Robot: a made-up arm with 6 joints. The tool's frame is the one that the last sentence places.
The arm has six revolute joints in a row. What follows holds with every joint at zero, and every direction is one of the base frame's.
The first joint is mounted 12.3 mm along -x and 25.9 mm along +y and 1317 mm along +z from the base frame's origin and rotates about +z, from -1.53 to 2.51 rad.
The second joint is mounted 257 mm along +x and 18.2 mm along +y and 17.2 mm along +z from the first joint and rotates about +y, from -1.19 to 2.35 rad.
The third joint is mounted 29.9 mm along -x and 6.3 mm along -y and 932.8 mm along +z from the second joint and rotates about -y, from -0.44 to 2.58 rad.
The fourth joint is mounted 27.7 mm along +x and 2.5 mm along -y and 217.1 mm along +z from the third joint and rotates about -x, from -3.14 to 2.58 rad.
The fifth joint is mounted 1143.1 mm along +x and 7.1 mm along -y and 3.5 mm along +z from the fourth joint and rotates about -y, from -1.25 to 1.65 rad.
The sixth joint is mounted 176.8 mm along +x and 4 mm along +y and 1.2 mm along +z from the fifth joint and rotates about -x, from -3.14 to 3.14 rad.
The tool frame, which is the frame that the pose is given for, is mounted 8.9 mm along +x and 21.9 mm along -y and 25.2 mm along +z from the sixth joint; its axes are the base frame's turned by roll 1.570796, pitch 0 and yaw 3.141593 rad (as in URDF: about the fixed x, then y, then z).
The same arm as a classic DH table. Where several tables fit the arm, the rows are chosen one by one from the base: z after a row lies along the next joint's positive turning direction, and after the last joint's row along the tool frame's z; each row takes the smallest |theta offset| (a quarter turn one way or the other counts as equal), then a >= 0, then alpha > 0; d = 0 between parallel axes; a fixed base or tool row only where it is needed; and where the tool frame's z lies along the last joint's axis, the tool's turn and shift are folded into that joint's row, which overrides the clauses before.
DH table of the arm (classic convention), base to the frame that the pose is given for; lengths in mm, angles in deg. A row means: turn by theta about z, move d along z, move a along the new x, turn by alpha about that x. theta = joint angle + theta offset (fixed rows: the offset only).
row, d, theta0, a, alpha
base (fixed), 0, -64.6, -28.7, 0
joint 1, 1334.2, 64.6, 257, -90
joint 2, 0, 88.16, -933.3, 180
joint 3, -9.4, -1.84, -217.1, 90
joint 4, -1170.8, 0, -3.5, -90
joint 5, 3.1, 0, -1.2, 90
joint 6, -185.7, 0, -25.2, 90
tool (fixed), -21.9, 90, 0, 0
Joint limits (deg, base to tool): -87.66..143.81 -68.18..134.65 -25.21..147.82 -179.91..147.82 -71.62..94.54 -179.91..179.91

